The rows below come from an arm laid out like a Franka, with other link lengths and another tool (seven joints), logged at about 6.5 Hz.
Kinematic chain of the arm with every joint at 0, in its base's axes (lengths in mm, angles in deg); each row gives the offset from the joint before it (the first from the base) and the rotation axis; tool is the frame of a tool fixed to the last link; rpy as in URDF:
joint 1: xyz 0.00 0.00 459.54 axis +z
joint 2: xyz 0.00 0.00 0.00 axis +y
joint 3: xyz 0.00 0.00 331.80 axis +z
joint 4: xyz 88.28 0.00 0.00 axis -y
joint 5: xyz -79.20 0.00 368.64 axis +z
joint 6: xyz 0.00 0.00 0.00 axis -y
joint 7: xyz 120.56 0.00 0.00 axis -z
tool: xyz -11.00 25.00 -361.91 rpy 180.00 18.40 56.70
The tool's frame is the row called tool.
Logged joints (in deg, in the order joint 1, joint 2, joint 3, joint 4, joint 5, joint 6, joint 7), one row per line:
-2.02 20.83 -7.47 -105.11 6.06 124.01 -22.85
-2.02 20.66 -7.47 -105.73 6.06 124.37 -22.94
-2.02 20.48 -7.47 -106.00 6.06 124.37 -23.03
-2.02 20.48 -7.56 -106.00 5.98 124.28 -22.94
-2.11 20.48 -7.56 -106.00 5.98 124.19 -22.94
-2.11 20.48 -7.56 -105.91 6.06 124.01 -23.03
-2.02 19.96 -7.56 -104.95 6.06 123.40 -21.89
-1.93 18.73 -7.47 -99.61 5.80 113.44 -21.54
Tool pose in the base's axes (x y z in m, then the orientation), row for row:
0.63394 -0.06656 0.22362 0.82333 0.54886 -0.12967 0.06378
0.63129 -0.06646 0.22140 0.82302 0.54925 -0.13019 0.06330
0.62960 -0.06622 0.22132 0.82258 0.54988 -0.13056 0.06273
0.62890 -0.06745 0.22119 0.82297 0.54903 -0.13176 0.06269
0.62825 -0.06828 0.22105 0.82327 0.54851 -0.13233 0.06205
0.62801 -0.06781 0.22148 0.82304 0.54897 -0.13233 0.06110
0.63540 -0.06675 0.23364 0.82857 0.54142 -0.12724 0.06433
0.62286 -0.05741 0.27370 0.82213 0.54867 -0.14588 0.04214
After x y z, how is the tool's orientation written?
As a quaternion, x y z w.
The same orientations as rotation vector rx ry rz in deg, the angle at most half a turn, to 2 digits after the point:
142.47 94.97 -22.44
142.46 95.07 -22.53
142.43 95.21 -22.61
142.50 95.07 -22.81
142.61 95.01 -22.92
142.65 95.15 -22.94
143.33 93.66 -22.01
144.14 96.20 -25.58

